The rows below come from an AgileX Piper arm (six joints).
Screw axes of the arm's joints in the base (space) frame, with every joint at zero. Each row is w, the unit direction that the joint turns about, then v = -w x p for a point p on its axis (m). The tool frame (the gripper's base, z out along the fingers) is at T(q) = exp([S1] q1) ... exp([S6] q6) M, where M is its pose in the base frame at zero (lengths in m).
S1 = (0, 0, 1, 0, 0, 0)
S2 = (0, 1, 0, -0.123, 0, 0)
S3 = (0, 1, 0, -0.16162, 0, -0.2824)
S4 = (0.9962, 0, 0.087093, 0, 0.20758, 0)
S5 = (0, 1, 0, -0.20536, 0, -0.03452)
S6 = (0.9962, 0, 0.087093, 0, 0.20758, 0)
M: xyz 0.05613 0 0.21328 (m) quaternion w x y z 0.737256 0 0.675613 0
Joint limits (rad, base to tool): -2.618..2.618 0..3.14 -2.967..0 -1.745..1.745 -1.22..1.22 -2.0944..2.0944
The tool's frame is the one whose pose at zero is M.
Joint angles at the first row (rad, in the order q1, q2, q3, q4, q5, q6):
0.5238 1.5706 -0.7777 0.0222 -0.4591 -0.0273
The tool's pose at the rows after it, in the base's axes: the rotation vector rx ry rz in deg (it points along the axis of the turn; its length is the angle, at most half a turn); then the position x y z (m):
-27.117, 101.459, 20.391, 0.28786, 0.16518, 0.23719
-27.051, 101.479, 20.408, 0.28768, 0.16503, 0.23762
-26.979, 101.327, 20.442, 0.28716, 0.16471, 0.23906
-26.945, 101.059, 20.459, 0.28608, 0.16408, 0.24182
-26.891, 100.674, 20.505, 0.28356, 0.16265, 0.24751
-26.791, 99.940, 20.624, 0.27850, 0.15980, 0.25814
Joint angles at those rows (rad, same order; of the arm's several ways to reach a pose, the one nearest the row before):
0.5238 1.5706 -0.7776 0.0232 -0.4582 -0.0273
0.5238 1.5689 -0.7777 0.0242 -0.4564 -0.0273
0.5238 1.5640 -0.7777 0.0249 -0.4545 -0.0275
0.5238 1.5543 -0.7777 0.0251 -0.4494 -0.0286
0.5238 1.5330 -0.7777 0.0255 -0.4348 -0.0299
0.5237 1.4927 -0.7776 0.0251 -0.4073 -0.0311

